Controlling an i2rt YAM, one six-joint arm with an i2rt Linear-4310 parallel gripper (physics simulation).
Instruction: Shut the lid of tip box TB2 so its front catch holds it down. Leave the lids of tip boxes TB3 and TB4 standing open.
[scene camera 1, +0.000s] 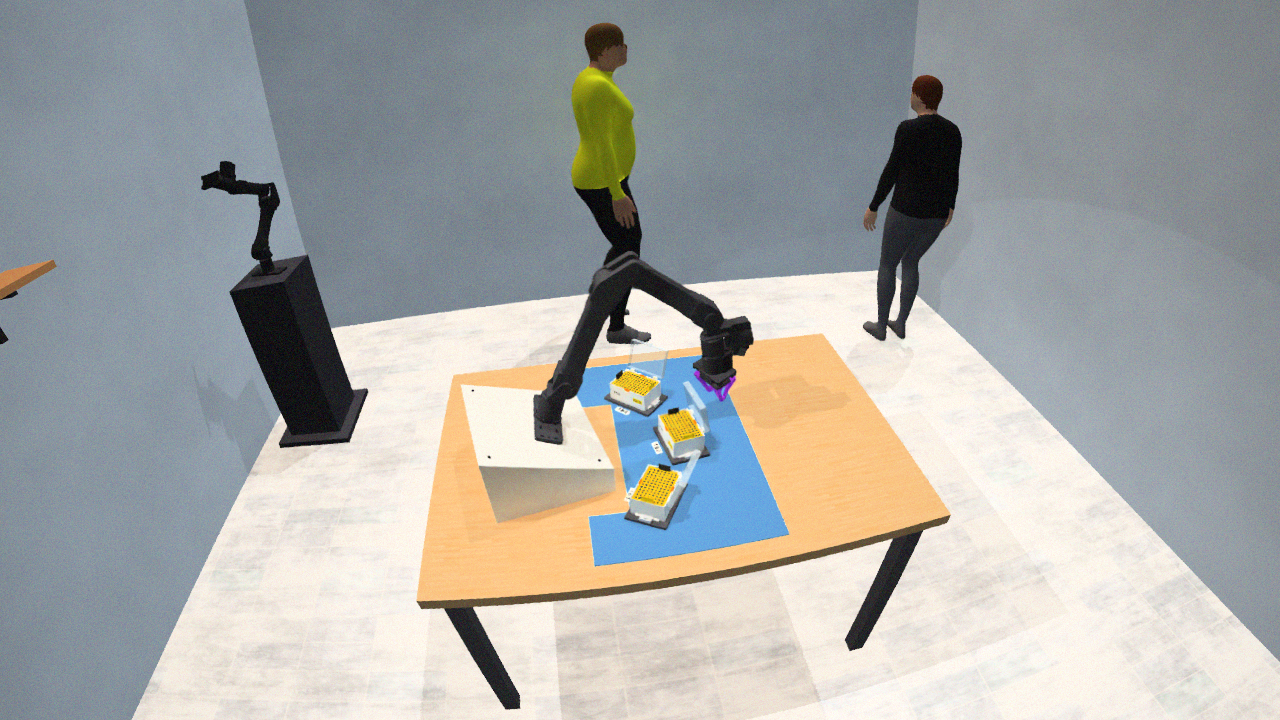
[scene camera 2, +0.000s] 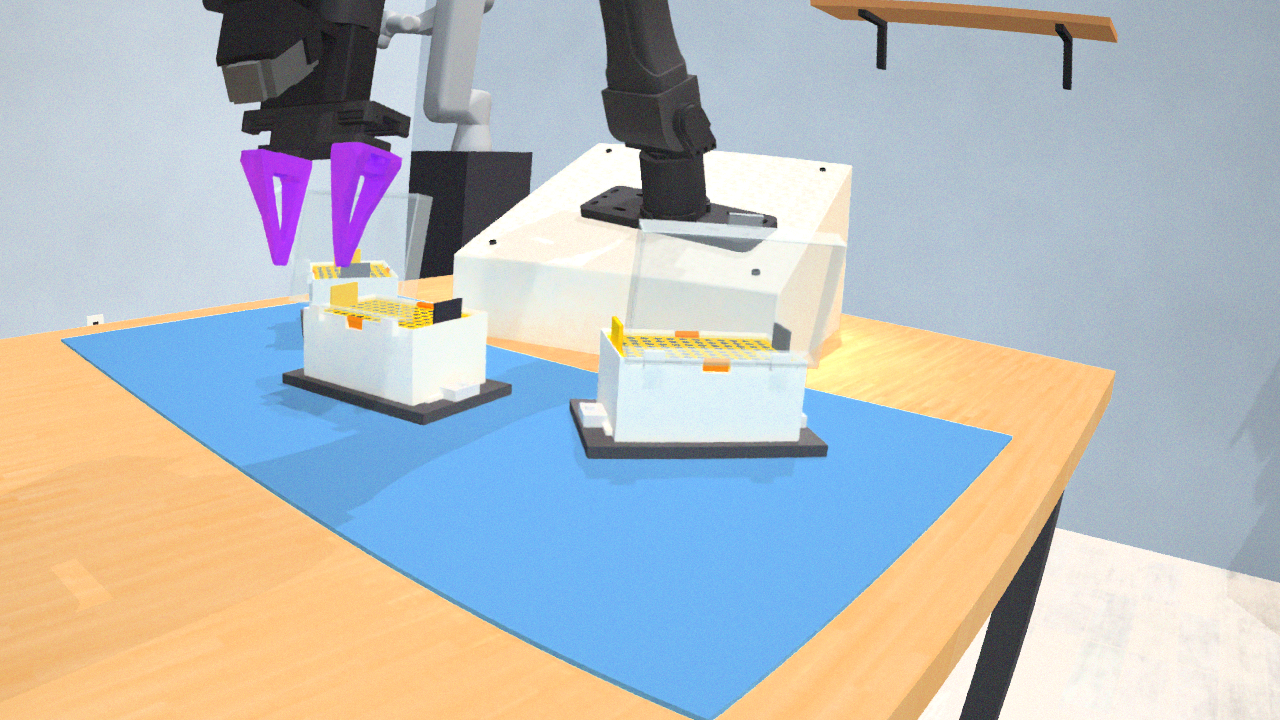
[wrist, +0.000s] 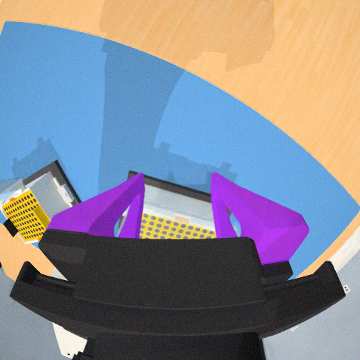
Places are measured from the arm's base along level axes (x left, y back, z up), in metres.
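Pixels of known places: gripper, fingertip midpoint: (scene camera 1: 716, 395) (scene camera 2: 310, 266); arm's base, link origin: (scene camera 1: 547, 419) (scene camera 2: 676, 220).
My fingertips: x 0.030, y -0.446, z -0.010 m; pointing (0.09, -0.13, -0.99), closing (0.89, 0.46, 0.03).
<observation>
Ahead of a thing's pixels: the offset from my fingertips to its top centre. "pt": to the spot under its first point. Level surfaces: height alone.
Three white tip boxes with yellow racks stand on dark bases: a back box {dx +0.168, dy +0.196, dz -0.033 m} (scene camera 1: 635, 391), a middle box {dx -0.046, dy +0.117, dz -0.042 m} (scene camera 1: 682, 432) (scene camera 2: 375, 353) and a front box {dx +0.159, dy +0.204, dz -0.042 m} (scene camera 1: 656, 490) (scene camera 2: 707, 398). Their clear lids stand open: back lid {pt dx +0.222, dy +0.148, dz -0.007 m} (scene camera 1: 648, 358), middle lid {pt dx -0.003, dy +0.057, dz -0.028 m} (scene camera 1: 695, 407), front lid (scene camera 1: 689, 472) (scene camera 2: 733, 277). I cannot read which box is TB2, TB3 or TB4. My purple-fingered gripper (scene camera 1: 720, 394) (scene camera 2: 311, 262) (wrist: 177, 180) is open and empty, above the boxes towards the back right of the mat. In the wrist view, a yellow rack (wrist: 177, 229) shows between the fingers, its box partly hidden by the gripper.
The boxes stand on a blue mat {dz -0.108 m} (scene camera 1: 716, 519) (scene camera 2: 581, 555) (wrist: 50, 100) on a wooden table {dz -0.111 m} (scene camera 1: 850, 447) (scene camera 2: 134, 573). My arm's base sits on a cream sloped block (scene camera 1: 546, 488) (scene camera 2: 546, 295) to the left. Two people (scene camera 1: 604, 134) (scene camera 1: 926, 170) stand beyond the table.
</observation>
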